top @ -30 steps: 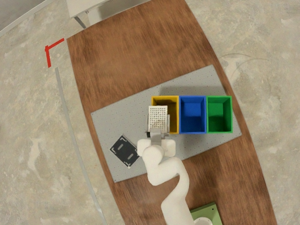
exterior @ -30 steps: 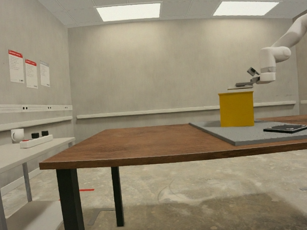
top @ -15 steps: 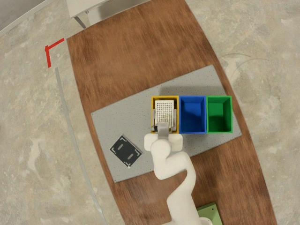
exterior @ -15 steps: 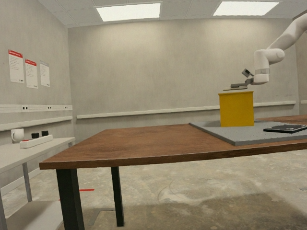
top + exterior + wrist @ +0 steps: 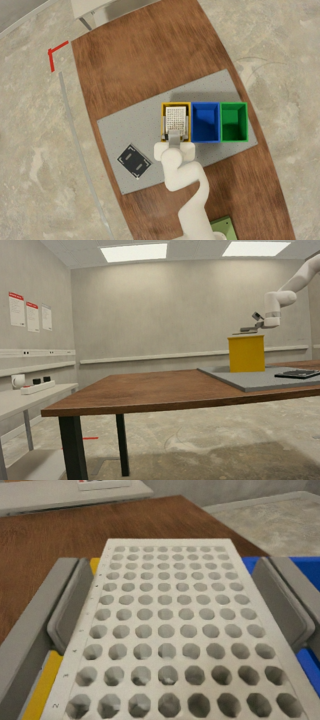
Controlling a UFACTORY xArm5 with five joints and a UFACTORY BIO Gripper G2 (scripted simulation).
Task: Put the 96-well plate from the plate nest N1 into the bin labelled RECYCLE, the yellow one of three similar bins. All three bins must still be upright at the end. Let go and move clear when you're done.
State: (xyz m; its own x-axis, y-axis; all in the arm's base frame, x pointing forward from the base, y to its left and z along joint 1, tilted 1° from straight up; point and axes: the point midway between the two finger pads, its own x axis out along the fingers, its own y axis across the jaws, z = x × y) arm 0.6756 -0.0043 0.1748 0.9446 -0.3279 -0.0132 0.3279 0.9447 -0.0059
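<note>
The white 96-well plate is 1 cm below my hand. The rest, counted from my hand: green bin (25 cm to the right, 13 cm below, 9 cm behind); blue bin (13 cm below, 12 cm to the right, 4 cm behind); yellow bin (13 cm below).
</note>
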